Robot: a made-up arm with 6 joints.
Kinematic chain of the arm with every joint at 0, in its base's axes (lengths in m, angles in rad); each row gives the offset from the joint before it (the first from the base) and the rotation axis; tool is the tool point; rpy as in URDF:
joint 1: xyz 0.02 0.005 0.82 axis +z
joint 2: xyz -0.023 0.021 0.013 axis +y
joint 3: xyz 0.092 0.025 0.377 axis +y
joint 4: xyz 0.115 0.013 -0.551 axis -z
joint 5: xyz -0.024 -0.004 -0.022 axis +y
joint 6: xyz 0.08 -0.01 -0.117 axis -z
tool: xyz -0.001 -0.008 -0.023 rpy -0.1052 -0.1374 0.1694
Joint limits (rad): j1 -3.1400..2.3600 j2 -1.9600..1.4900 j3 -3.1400..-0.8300 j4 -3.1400..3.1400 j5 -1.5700..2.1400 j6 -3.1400..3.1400
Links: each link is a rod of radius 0.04 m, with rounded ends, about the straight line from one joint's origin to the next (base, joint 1, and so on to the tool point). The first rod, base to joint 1, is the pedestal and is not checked.
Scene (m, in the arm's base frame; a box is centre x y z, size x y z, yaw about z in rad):
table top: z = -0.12
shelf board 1: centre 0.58 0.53 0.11 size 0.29 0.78 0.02 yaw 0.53
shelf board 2: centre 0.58 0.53 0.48 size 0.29 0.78 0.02 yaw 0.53
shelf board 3: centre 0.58 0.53 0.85 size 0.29 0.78 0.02 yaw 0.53
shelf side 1: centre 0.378 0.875 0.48 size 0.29 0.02 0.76 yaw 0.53
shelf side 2: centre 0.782 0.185 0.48 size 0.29 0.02 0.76 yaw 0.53
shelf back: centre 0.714 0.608 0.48 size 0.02 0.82 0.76 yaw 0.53
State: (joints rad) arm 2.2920 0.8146 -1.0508 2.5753 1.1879 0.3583
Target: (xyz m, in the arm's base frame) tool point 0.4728 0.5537 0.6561
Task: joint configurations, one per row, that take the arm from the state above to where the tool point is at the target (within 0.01 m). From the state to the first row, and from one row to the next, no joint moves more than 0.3 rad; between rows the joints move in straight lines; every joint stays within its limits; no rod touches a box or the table.
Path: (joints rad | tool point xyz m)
1: 2.0285 0.7245 -1.0140 2.5845 1.1418 0.3599 | -0.4118 0.5643 0.4415
2: 1.7649 0.6344 -0.9772 2.5937 1.0958 0.3614 | -0.2488 0.6663 0.4859
3: 1.5014 0.5443 -0.9404 2.6028 1.0497 0.3630 | -0.0630 0.7181 0.5297
4: 1.2378 0.4542 -0.9036 2.6120 1.0036 0.3646 | 0.1299 0.7153 0.5729
5: 0.9743 0.3641 -0.8668 2.6212 0.9575 0.3661 | 0.3135 0.6587 0.6151
6: 0.7107 0.2740 -0.8300 2.6304 0.9115 0.3677 | 0.4728 0.5537 0.6561

